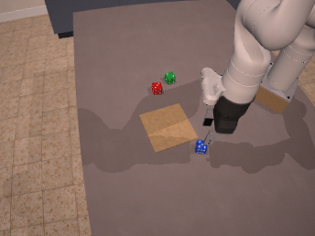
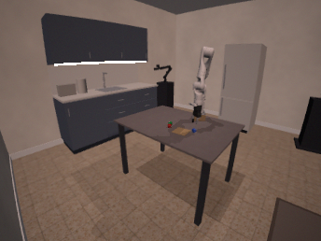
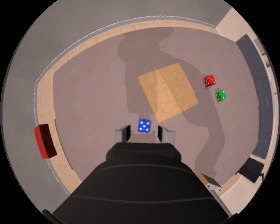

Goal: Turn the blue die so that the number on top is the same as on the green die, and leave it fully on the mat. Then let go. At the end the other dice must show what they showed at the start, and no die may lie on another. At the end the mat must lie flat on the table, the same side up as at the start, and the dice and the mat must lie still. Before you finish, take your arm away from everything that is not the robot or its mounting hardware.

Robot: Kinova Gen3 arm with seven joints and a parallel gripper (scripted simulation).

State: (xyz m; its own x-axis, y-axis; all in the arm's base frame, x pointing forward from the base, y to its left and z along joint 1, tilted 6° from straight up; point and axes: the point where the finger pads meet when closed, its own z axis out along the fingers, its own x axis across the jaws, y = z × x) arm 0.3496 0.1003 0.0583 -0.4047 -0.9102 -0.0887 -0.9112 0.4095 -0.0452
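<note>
My gripper is now 9 cm above the blue die. The rest, counted from my hand: red die 4 cm ahead, 25 cm to the right, 9 cm below; then tan mat 6 cm ahead, 11 cm to the right, 11 cm below; then green die 2 cm behind, 28 cm to the right, 9 cm below.
</note>
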